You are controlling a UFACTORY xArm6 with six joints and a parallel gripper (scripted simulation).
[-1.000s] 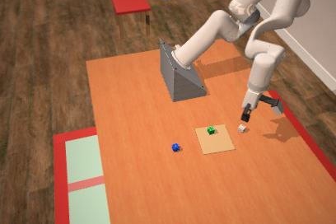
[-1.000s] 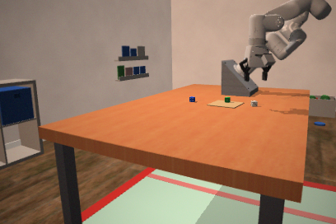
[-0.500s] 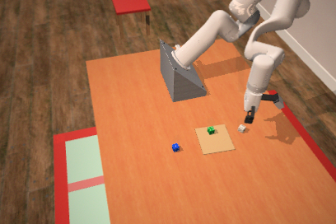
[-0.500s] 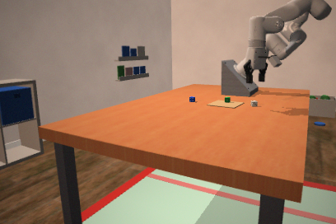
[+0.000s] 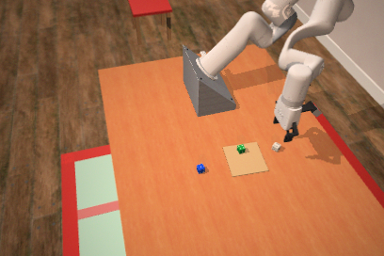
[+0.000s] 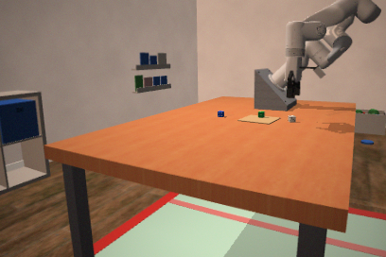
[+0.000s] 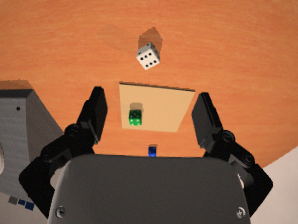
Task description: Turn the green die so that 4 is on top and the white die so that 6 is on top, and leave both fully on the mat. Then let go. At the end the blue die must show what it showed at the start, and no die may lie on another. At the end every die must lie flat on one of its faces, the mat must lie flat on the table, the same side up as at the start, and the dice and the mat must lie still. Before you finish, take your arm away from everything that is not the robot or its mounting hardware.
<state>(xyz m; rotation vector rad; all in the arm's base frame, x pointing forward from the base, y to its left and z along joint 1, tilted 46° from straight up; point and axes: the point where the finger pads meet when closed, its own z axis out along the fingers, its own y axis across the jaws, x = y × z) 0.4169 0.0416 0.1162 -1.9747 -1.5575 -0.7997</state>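
My gripper is now 10 cm above the white die. The rest, counted from my hand: tan mat 1 cm behind, 14 cm to the right, 11 cm below; green die 5 cm behind, 14 cm to the right, 10 cm below; blue die 3 cm behind, 32 cm to the right, 10 cm below.
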